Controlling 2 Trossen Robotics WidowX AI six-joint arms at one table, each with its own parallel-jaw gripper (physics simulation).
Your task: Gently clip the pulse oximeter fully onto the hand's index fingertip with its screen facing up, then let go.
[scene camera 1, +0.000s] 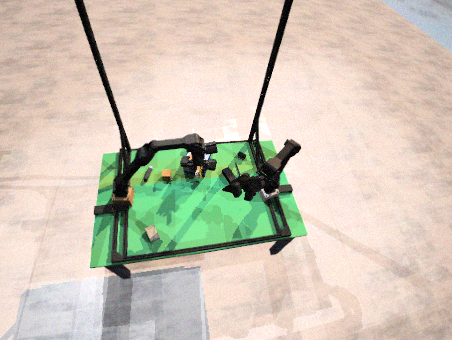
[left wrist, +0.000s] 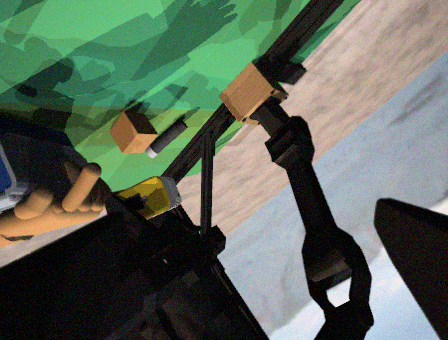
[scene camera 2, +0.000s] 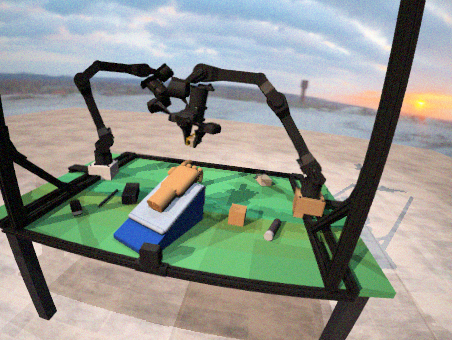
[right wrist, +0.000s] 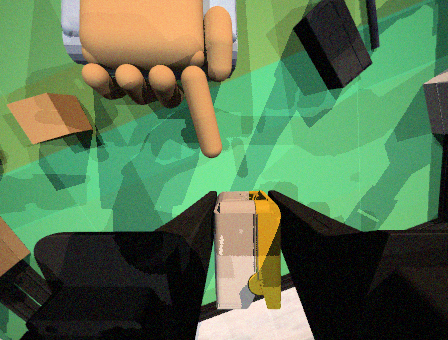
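Where they show: left gripper, fingertip midpoint: (scene camera 1: 225, 186) (left wrist: 251, 218) (scene camera 2: 179, 109); right gripper, fingertip midpoint: (scene camera 1: 200, 171) (left wrist: 119, 195) (scene camera 2: 190, 146) (right wrist: 242, 197); left arm's base, origin of the base link: (scene camera 1: 268, 188) (scene camera 2: 103, 162); right arm's base, origin of the base link: (scene camera 1: 122, 192) (left wrist: 265, 108) (scene camera 2: 310, 194).
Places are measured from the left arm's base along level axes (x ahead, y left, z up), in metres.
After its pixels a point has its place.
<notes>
My right gripper (right wrist: 242, 197) {x 0.397, y -0.166, z 0.143 m} (scene camera 2: 192, 142) {x 0.397, y -0.166, z 0.143 m} (scene camera 1: 198, 170) {x 0.397, y -0.166, z 0.143 m} is shut on the pulse oximeter (right wrist: 246, 249) {x 0.405, y -0.161, z 0.177 m} (scene camera 2: 191, 139) {x 0.399, y -0.178, z 0.171 m} (left wrist: 152, 195) {x 0.404, y -0.129, z 0.169 m}, a small clip with a whitish half and a yellow half. It hangs in the air above the hand (scene camera 2: 181, 180) {x 0.382, y -0.335, z 0.083 m} (right wrist: 142, 30) {x 0.391, y -0.282, z 0.104 m}, a little past the fingertips. In the right wrist view the straight index finger (right wrist: 202, 115) points towards the oximeter with a gap between them. The hand lies on a blue wedge (scene camera 2: 181, 219) {x 0.391, y -0.412, z -0.002 m} with a pale pad. My left gripper (scene camera 2: 152, 94) (scene camera 1: 239, 190) is open and empty, raised beside the right one.
An orange cube (scene camera 2: 237, 214) {x 0.559, y -0.348, z -0.017 m} (left wrist: 132, 133) {x 0.545, y -0.301, z -0.018 m}, a grey cylinder (scene camera 2: 272, 229) {x 0.660, y -0.404, z -0.033 m} (left wrist: 166, 137) {x 0.664, y -0.373, z -0.041 m} and a beige block (scene camera 2: 264, 179) {x 0.731, y -0.017, z -0.029 m} (scene camera 1: 152, 233) {x 0.736, y 0.022, z -0.029 m} lie on the green table. A black box (scene camera 2: 130, 193) {x 0.192, y -0.229, z -0.025 m} (right wrist: 332, 42) {x 0.193, y -0.197, z -0.025 m}, a pen (scene camera 2: 107, 197) {x 0.103, y -0.224, z -0.050 m} and a small black device (scene camera 2: 75, 207) {x 0.045, y -0.343, z -0.029 m} lie beside the wedge.
</notes>
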